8 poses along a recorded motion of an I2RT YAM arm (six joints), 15 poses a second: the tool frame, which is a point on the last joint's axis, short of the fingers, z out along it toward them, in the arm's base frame.
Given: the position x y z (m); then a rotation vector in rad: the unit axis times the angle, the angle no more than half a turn.
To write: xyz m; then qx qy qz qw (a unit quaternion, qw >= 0). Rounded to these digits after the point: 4 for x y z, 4 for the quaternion.
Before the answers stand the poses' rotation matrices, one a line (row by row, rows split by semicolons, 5 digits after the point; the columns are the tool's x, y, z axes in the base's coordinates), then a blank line. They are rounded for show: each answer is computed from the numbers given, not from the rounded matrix.
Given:
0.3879 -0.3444 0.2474 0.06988 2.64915 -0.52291
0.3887 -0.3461 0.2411 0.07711 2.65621 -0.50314
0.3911 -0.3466 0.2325 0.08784 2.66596 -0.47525
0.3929 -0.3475 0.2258 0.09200 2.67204 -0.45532
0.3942 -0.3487 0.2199 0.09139 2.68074 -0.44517
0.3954 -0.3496 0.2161 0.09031 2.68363 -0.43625
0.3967 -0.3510 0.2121 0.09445 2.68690 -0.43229
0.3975 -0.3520 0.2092 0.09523 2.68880 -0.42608
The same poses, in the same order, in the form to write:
-0.90330 0.13085 0.40857; -0.03421 0.92735 -0.37263; -0.42765 -0.35057 -0.83320
-0.90445 0.13211 0.40560; -0.02537 0.93249 -0.36032; -0.42581 -0.33618 -0.84004
-0.90605 0.13434 0.40128; -0.01260 0.93929 -0.34290; -0.42298 -0.31574 -0.84935
-0.90699 0.13371 0.39937; -0.00610 0.94399 -0.32991; -0.42111 -0.30166 -0.85537
-0.90986 0.13051 0.39385; -0.00379 0.94659 -0.32243; -0.41489 -0.29486 -0.86077
-0.91048 0.12821 0.39319; -0.00293 0.94871 -0.31615; -0.41355 -0.28900 -0.86340
-0.91140 0.13001 0.39045; 0.00098 0.94947 -0.31386; -0.41153 -0.28567 -0.86547
-0.91173 0.12948 0.38984; 0.00262 0.95083 -0.30970; -0.41077 -0.28134 -0.86724

0.3879 -0.3444 0.2474 0.0252 0.9571 -0.1889 0.2184
0.3887 -0.3461 0.2411 0.0278 0.9588 -0.1816 0.2168
0.3911 -0.3466 0.2325 0.0317 0.9611 -0.1713 0.2144
0.3929 -0.3475 0.2258 0.0331 0.9626 -0.1640 0.2131
0.3942 -0.3487 0.2199 0.0329 0.9640 -0.1601 0.2097
0.3954 -0.3496 0.2161 0.0325 0.9647 -0.1568 0.2091
0.3967 -0.3510 0.2121 0.0339 0.9652 -0.1553 0.2077
0.3975 -0.3520 0.2092 0.0342 0.9656 -0.1530 0.2073

